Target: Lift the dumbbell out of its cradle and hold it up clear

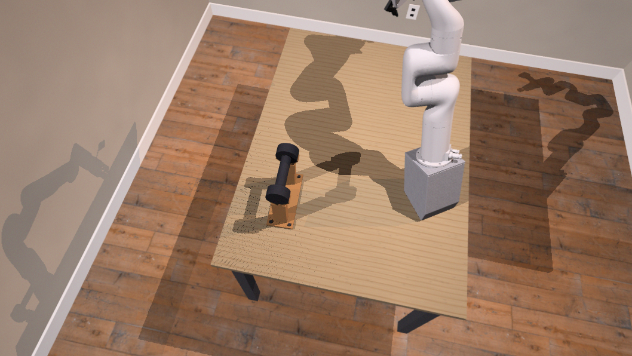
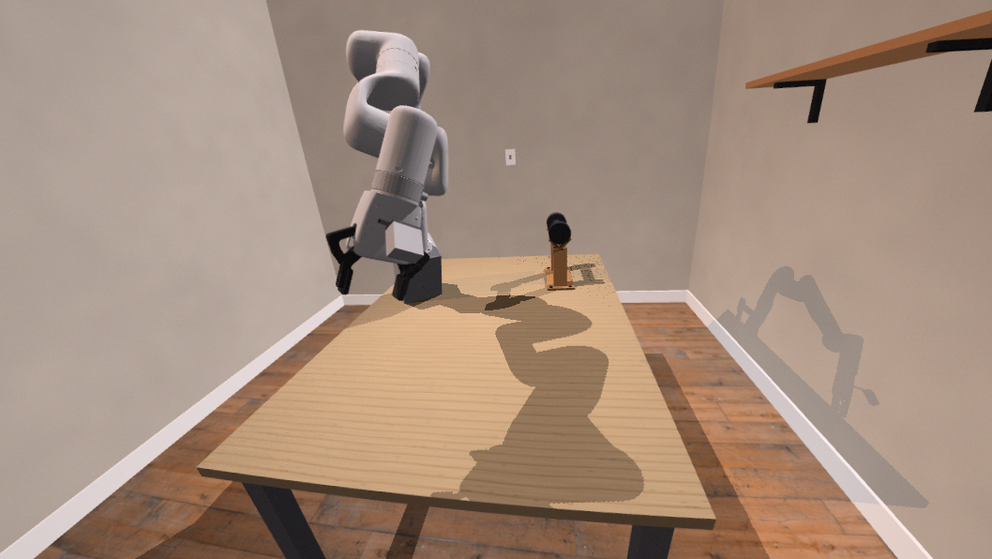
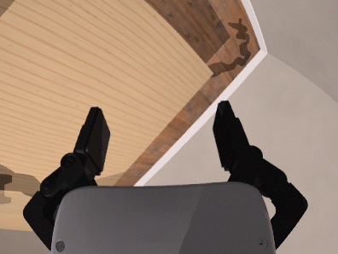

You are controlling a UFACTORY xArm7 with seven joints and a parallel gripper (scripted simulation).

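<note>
The black dumbbell lies 19 cm ahead of my hand, 86 cm to the left of it and 10 cm below it. The rest, counted from my hand: orange cradle 19 cm ahead, 86 cm to the left, 23 cm below.
</note>
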